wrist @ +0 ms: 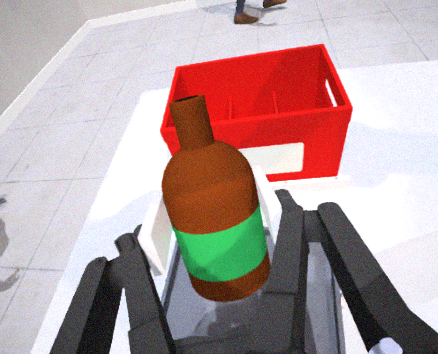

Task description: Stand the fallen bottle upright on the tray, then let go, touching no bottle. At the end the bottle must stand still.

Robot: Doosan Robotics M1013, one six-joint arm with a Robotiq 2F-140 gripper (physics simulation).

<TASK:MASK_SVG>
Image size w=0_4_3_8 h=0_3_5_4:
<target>my gripper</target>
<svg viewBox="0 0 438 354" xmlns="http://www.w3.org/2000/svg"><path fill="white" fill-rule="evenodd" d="M438 332L408 308L338 203L323 202L317 206L317 210L304 210L301 205L296 203L288 190L283 188L273 191L261 166L256 165L251 168L255 178L258 199L275 248L266 291L260 295L254 323L236 326L216 336L190 336L173 340L153 276L150 272L151 269L154 277L166 274L173 232L163 201L162 191L157 190L154 192L144 222L139 224L133 233L124 233L115 239L114 244L119 256L109 261L105 256L100 256L87 264L49 354L110 354L123 288L130 330L127 332L130 354L307 354L305 352L304 335L308 254L310 254L308 243L321 243L368 354L438 354Z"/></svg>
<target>brown bottle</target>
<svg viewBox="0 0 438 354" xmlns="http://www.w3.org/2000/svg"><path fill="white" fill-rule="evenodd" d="M201 94L168 103L181 148L174 153L164 169L161 191L194 290L201 297L210 301L232 302L246 298L259 290L269 277L271 265L251 165L246 157L234 146L223 141L214 140L205 96Z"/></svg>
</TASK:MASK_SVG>
